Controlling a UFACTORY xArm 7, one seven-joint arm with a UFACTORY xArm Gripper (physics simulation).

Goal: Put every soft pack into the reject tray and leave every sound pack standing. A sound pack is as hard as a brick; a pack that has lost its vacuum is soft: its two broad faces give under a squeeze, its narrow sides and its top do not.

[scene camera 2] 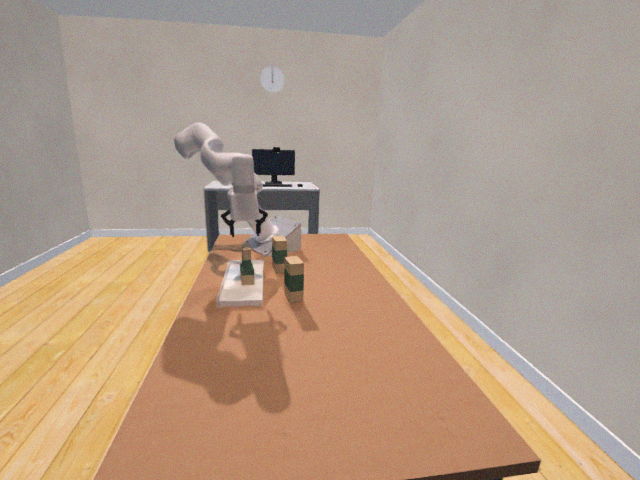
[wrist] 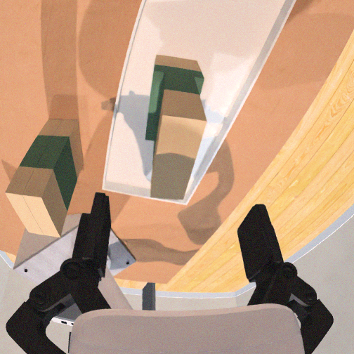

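A tan pack with a green band stands upright in the white reject tray; its green band looks uneven, with ledges at the sides. My gripper is wide open and empty, above the tray and clear of the pack's top. A second pack stands on the table to the right of the tray, nearer scene camera 2. A third pack stands farther back, near the robot base. One standing pack also shows at the left of the wrist view, beside the base plate.
The robot's base plate lies behind the tray at the table's far end. The brown table extends toward scene camera 2. Its left edge runs close beside the tray. A desk with a monitor stands behind.
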